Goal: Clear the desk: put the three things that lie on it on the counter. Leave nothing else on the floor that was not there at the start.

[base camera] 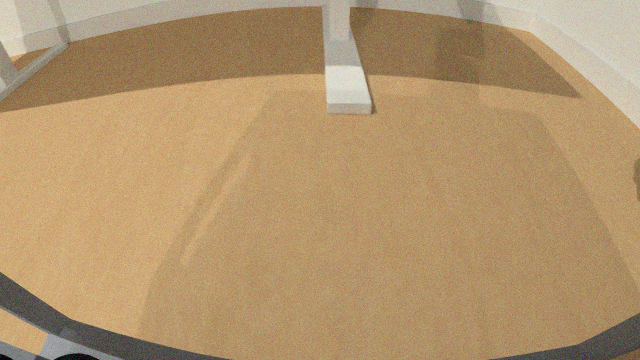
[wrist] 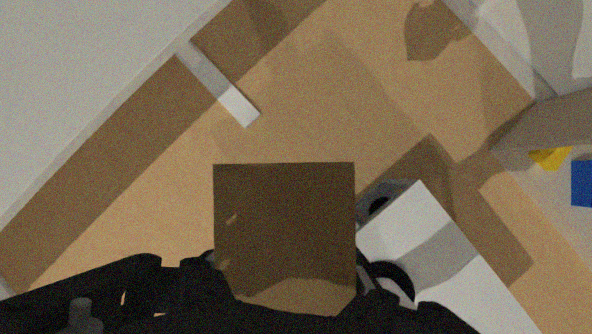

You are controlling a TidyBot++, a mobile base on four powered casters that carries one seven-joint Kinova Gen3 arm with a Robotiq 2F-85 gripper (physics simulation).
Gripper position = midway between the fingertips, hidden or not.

Observation:
In view: the gripper (wrist: 289,271), a brown box (wrist: 284,233) and a white desk (wrist: 72,72).
The base camera view does not show the brown box: it is out of frame.

